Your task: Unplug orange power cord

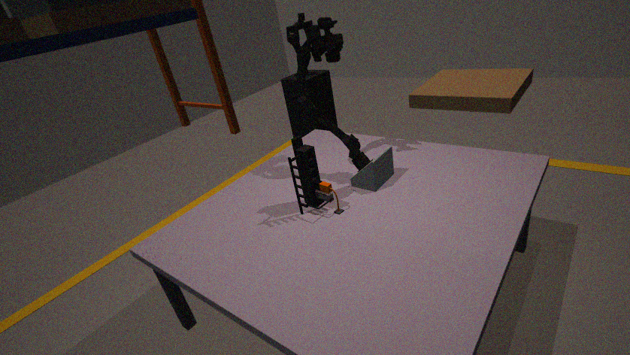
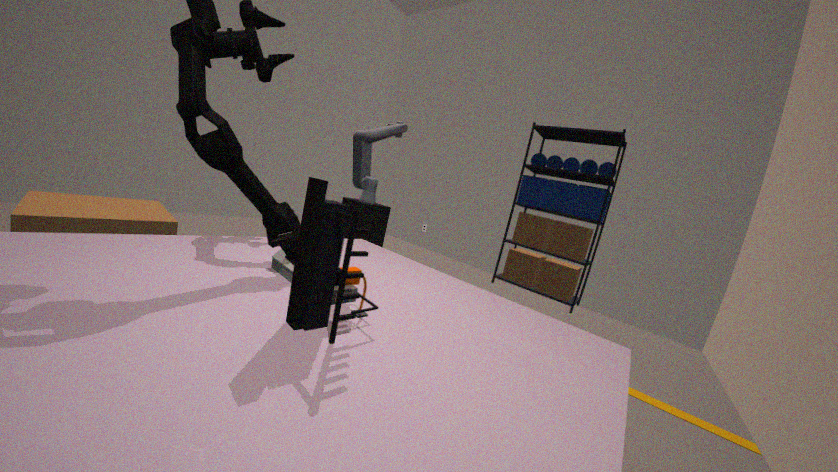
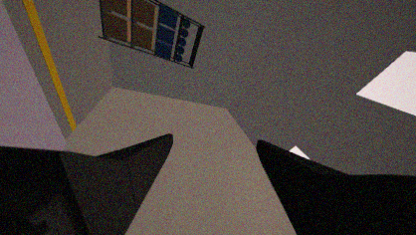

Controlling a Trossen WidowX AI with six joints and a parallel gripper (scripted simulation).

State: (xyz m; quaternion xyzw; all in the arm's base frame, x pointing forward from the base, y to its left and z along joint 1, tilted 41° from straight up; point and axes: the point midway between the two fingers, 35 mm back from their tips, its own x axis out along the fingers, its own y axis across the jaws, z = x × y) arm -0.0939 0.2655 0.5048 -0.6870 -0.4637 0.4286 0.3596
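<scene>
Now: the orange plug 34 cm ahead of my gripper tip, 7 cm to the left of it and 53 cm below it.
</scene>
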